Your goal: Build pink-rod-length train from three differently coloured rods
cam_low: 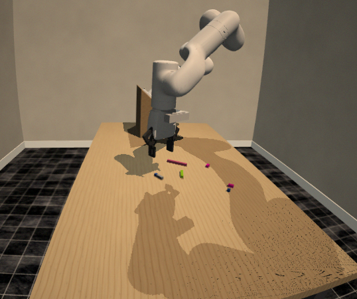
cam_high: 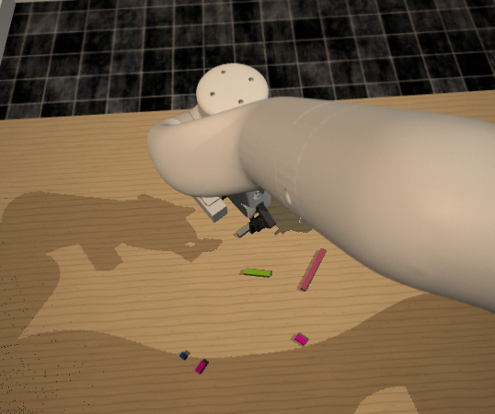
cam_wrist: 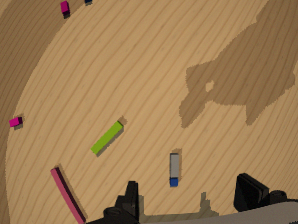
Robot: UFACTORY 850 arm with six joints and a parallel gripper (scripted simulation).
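My hand is 110 mm above the lime rod, 90 mm to the right of it and 10 mm past it. The rest, counted from my hand: pink rod: 120 mm behind, 110 mm below, 100 mm to the left; grey rod: 110 mm below.
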